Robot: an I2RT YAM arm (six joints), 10 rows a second.
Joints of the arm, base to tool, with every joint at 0 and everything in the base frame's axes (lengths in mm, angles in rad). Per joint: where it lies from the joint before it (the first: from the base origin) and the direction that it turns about. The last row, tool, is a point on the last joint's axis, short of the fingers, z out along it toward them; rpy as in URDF.
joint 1: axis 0 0 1 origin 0 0 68
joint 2: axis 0 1 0 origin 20 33.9 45.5
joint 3: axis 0 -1 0 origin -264 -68.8 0
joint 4: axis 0 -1 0 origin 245 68.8 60
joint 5: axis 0 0 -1 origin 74 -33.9 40.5
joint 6: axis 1 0 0 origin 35.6 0 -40.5
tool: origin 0 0 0 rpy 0 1.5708 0
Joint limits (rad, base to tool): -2.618..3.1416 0..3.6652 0..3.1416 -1.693..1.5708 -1.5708..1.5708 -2.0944..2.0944
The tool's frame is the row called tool.
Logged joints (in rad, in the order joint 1, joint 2, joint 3, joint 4, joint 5, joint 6), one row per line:
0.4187, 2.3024, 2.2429, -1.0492, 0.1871, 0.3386
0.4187, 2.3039, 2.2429, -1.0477, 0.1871, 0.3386
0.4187, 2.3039, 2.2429, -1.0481, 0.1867, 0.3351
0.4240, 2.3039, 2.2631, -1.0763, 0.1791, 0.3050
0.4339, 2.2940, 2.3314, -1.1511, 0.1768, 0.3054
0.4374, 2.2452, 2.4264, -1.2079, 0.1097, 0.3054
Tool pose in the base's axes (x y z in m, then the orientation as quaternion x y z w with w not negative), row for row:
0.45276, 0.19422, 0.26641, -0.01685, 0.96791, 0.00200, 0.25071
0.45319, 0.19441, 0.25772, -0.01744, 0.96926, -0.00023, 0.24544
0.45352, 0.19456, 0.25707, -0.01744, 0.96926, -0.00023, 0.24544
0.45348, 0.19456, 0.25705, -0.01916, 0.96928, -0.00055, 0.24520
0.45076, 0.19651, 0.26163, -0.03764, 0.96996, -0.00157, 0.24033
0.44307, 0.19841, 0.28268, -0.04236, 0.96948, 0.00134, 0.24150
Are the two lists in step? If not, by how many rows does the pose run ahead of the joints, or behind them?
The pose runs 1 row behind the joints: the pose in row i belongs to the joints in row i - 1.
